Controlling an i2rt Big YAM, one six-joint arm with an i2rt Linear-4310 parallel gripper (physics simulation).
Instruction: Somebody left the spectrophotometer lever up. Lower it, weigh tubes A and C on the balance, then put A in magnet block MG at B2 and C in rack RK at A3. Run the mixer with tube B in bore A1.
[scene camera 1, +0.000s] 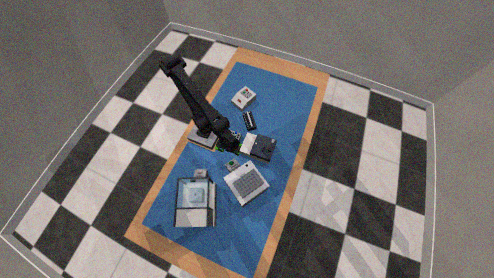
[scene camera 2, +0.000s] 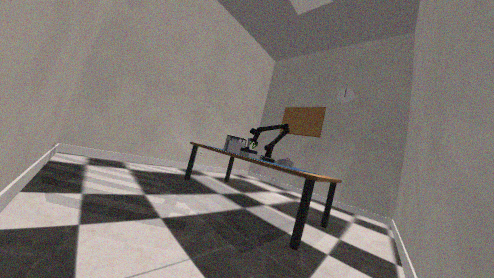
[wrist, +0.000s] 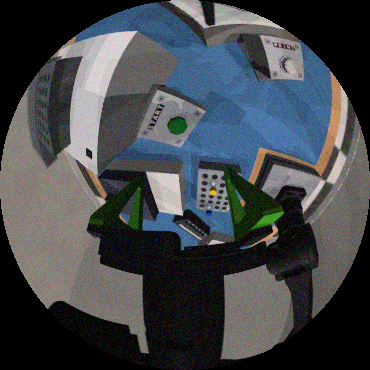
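Pixels of known places: gripper, fingertip midpoint: (scene camera 1: 230, 153) (scene camera 2: 250, 147) (wrist: 181, 173); arm's base, link origin: (scene camera 1: 205, 129) (wrist: 283, 202).
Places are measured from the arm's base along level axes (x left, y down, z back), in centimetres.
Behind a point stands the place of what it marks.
Observation:
My gripper (scene camera 1: 230, 147) @(y -8.0, x -11.7, z -24.2 cm) (scene camera 2: 253, 144) @(y -8.0, x -11.7, z -24.2 cm) (wrist: 181, 173) @(y -8.0, x -11.7, z -24.2 cm) is open and empty above the mat, near the rack and the spectrophotometer. The grey rack (wrist: 201, 185) @(y 0.6, x -2.2, z -22.3 cm) holds a yellow-capped tube (wrist: 213, 191) @(y -1.9, x -3.3, z -19.8 cm) and a blue-capped tube (wrist: 209, 213) @(y -1.9, x 4.2, z -19.7 cm); their letters are unreadable. The spectrophotometer (scene camera 1: 248, 143) @(y -0.9, x 0.8, z -30.3 cm) (wrist: 167, 194) @(y -0.9, x 0.3, z -29.7 cm) is a white and dark box partly behind a finger; its lever position is unclear. The dark magnet block (scene camera 1: 249, 120) @(y -1.0, x 16.7, z -24.6 cm) (wrist: 191, 225) @(y 0.2, x 15.4, z -24.3 cm) lies beyond it. The mixer (scene camera 1: 246, 183) @(y -15.4, x -26.0, z -39.8 cm) (wrist: 85, 95) @(y -9.9, x -22.5, z -33.1 cm) has a bored top and a green START button (scene camera 1: 231, 163) @(y -3.6, x -16.1, z -26.1 cm) (wrist: 177, 125) @(y -3.4, x -15.8, z -25.5 cm). The glass-walled balance (scene camera 1: 196, 216) @(y -16.8, x -50.3, z -23.8 cm) is at lower left in scene camera 1.
The PRINT button box (scene camera 1: 200, 173) @(y -3.3, x -28.6, z -11.6 cm) (wrist: 283, 59) stands beside the balance. A white device with coloured buttons (scene camera 1: 244, 98) @(y -2.6, x 31.2, z -15.1 cm) stands at the far end of the blue mat (scene camera 1: 280, 90) @(y 3.6, x 52.9, z -35.9 cm). The arm's base plate (scene camera 1: 202, 138) @(y -0.3, x -6.9, z -1.1 cm) (wrist: 295, 175) @(y -0.3, x -8.9, z -2.0 cm) is at the table edge.

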